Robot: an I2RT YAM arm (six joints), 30 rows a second.
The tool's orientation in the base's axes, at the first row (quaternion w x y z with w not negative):
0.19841, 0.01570, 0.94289, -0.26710
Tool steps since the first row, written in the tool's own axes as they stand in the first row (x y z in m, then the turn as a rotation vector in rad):
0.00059, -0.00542, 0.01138, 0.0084, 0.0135, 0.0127
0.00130, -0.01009, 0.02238, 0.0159, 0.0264, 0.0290
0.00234, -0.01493, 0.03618, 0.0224, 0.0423, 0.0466
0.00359, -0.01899, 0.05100, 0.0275, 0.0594, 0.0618
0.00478, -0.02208, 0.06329, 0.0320, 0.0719, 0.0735
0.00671, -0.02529, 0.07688, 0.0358, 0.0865, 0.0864
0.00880, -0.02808, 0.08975, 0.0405, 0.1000, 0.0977
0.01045, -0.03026, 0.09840, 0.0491, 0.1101, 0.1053
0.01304, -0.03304, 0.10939, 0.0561, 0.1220, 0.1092
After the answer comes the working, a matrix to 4 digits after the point.
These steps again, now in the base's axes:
0.00288, -0.01049, -0.00639, -0.0013, 0.0044, -0.0198
0.00562, -0.02016, -0.01290, -0.0005, 0.0066, -0.0418
0.00905, -0.03142, -0.02164, 0.0022, 0.0108, -0.0659
0.01277, -0.04255, -0.03163, 0.0053, 0.0173, -0.0882
0.01575, -0.05156, -0.04012, 0.0072, 0.0217, -0.1052
0.01851, -0.06138, -0.04984, 0.0104, 0.0273, -0.1240
0.02092, -0.07050, -0.05928, 0.0120, 0.0328, -0.1413
0.02227, -0.07690, -0.06556, 0.0082, 0.0369, -0.1555
0.02352, -0.08509, -0.07372, 0.0048, 0.0446, -0.1672

The tool's axes in the first row as the columns of a matrix, in the base's axes (rounded; the answer above uses it unrounded):
-0.9208, 0.1356, 0.3658
-0.0764, 0.8568, -0.5099
-0.3825, -0.4975, -0.7786

